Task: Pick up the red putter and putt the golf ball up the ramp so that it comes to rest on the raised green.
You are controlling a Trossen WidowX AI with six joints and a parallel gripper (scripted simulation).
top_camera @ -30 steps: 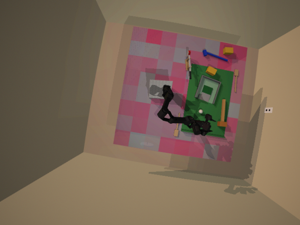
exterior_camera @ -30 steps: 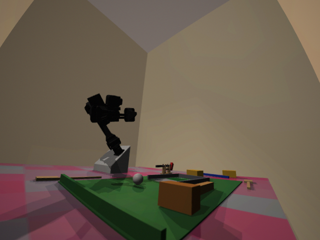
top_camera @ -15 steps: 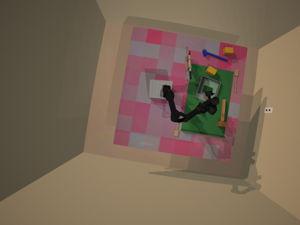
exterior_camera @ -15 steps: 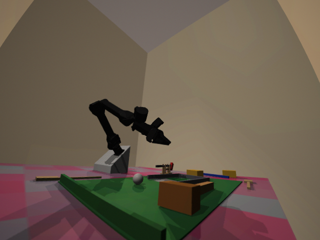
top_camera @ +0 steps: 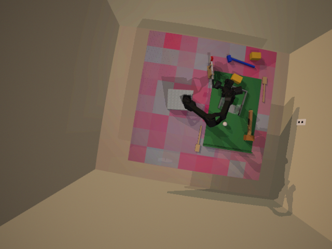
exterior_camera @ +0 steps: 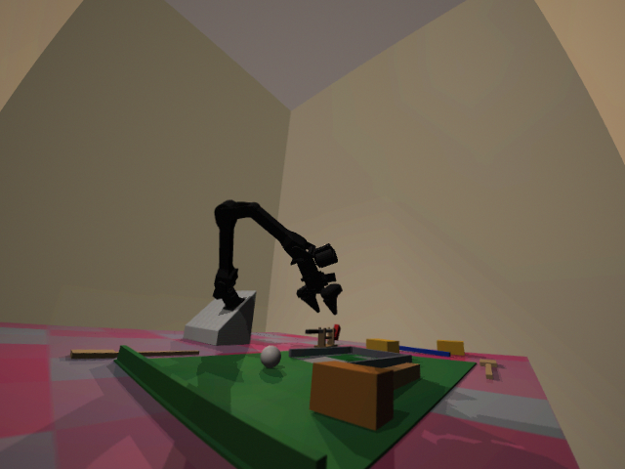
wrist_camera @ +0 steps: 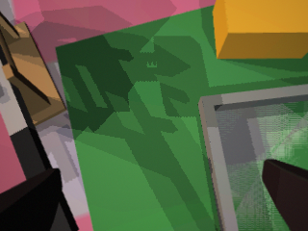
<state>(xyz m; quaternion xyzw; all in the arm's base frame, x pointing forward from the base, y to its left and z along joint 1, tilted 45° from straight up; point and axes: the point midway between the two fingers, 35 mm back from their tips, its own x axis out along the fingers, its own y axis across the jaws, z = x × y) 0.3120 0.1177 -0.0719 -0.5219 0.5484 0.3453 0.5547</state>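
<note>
The red putter is 140 mm to the left of my gripper tip, 100 mm behind it and 70 mm below it. Also, from my gripper tip: green mat (210 mm to the right, 160 mm ahead, 120 mm below); grey frame (140 mm ahead, 120 mm below, 70 mm to the right); small wooden stand (150 mm to the left, 100 mm behind, 90 mm below).
</note>
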